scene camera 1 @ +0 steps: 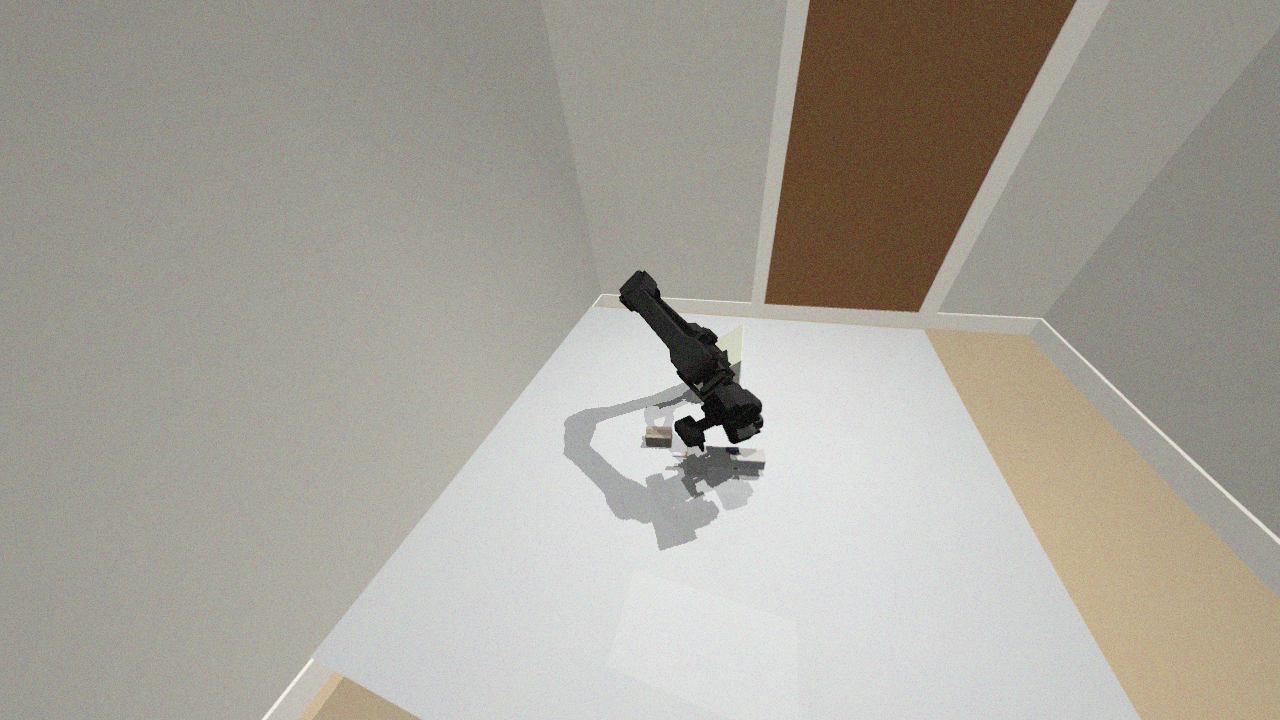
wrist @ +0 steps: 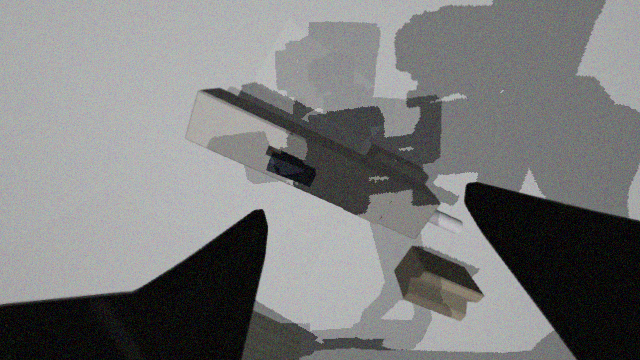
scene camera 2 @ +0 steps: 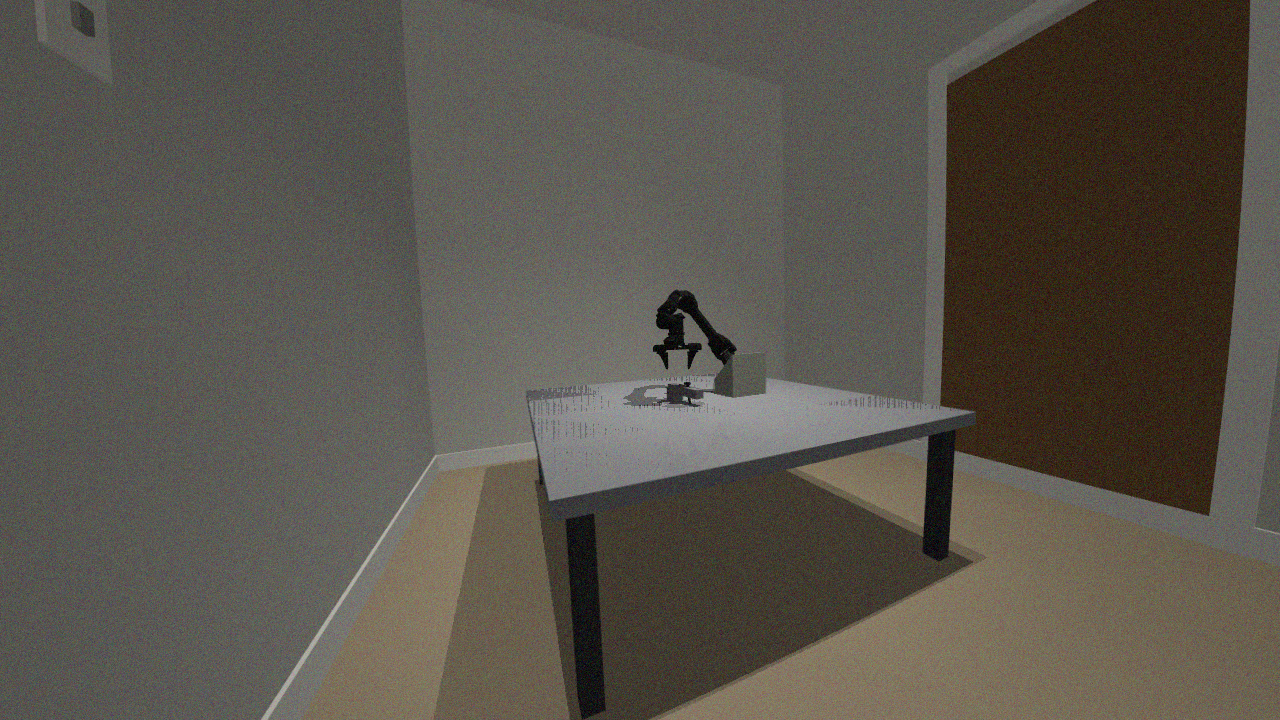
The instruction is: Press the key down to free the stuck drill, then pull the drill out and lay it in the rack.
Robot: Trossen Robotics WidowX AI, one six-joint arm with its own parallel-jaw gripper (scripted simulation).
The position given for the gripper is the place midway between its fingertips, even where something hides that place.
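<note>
A dark key (wrist: pixel 285 165) and a rack (wrist: pixel 445 287) are in the scene. The gripper (scene camera 1: pixel 719 441), which is visible too in scene camera 2 (scene camera 2: pixel 677 369) and in the wrist view (wrist: pixel 363 205), is open and holds nothing.
</note>
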